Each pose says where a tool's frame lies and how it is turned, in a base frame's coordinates. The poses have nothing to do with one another.
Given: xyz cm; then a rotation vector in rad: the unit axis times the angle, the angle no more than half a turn.
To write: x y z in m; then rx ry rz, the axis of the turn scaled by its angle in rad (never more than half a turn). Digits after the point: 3 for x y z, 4 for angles.
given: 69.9, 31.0, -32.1, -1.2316, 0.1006, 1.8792
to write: 0.699, 0.310, -0.321, -1.2316, 0.1006, 1.8792
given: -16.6, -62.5, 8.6, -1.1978, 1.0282, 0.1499
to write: -0.166, -0.625, 0.086, -1.1978, 1.0282, 0.1499
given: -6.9, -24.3, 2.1, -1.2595, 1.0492, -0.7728
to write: -0.069, -0.243, 0.021, -1.2595, 1.0492, -0.7728
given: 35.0, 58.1, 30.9, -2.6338, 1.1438, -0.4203
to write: 0.350, 0.581, 0.309, -2.6338, 1.1438, -0.4203
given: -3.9, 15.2, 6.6, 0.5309, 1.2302, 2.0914
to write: -0.039, 0.152, 0.066, 0.5309, 1.2302, 2.0914
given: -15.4, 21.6, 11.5, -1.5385, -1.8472, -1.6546
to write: -0.154, 0.216, 0.115, -1.5385, -1.8472, -1.6546
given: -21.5, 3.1, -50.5, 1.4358, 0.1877, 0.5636
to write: -0.215, 0.031, -0.505, 1.4358, 0.1877, 0.5636
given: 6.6, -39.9, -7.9, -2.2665, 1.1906, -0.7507
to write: 0.066, -0.399, -0.079, -2.2665, 1.1906, -0.7507
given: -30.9, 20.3, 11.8, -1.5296, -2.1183, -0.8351
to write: -0.309, 0.203, 0.118, -1.5296, -2.1183, -0.8351
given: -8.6, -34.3, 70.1, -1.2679, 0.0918, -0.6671
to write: -0.086, -0.343, 0.701, -1.2679, 0.0918, -0.6671
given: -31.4, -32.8, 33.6, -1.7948, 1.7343, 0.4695
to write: -0.314, -0.328, 0.336, -1.7948, 1.7343, 0.4695
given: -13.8, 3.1, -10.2, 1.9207, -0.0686, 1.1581
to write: -0.138, 0.031, -0.102, 1.9207, -0.0686, 1.1581
